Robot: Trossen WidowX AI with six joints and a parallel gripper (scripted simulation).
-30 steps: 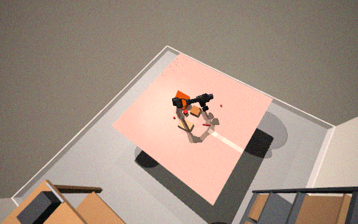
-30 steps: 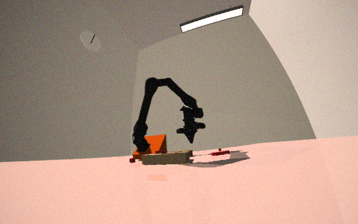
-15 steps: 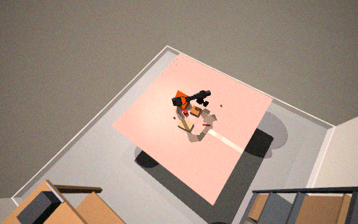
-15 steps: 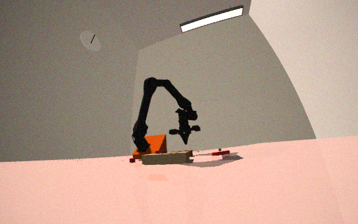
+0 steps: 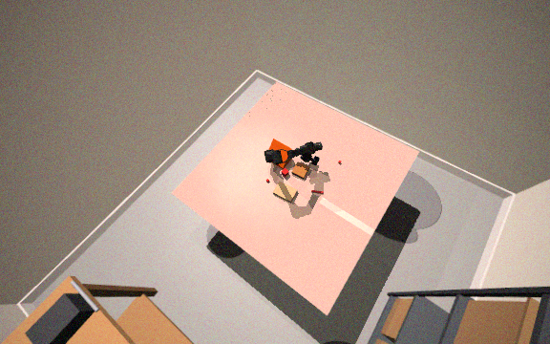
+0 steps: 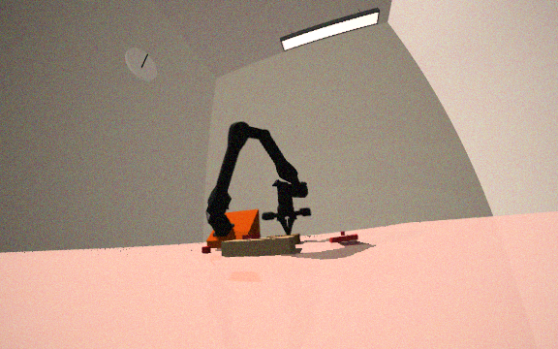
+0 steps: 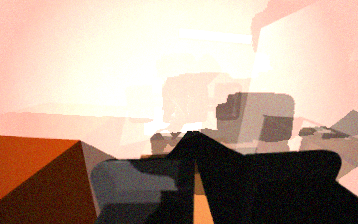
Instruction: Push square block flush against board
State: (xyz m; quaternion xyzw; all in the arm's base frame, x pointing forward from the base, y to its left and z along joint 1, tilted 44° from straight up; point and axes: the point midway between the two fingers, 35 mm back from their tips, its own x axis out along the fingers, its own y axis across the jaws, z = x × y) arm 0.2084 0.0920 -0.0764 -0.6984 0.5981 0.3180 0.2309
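Now: the square block 8 cm to the right of my gripper tip and 1 cm ahead of it. Also, from my gripper tip: tan board: 28 cm to the right, 3 cm ahead; then red stick: 20 cm ahead, 13 cm to the right, 1 cm below.
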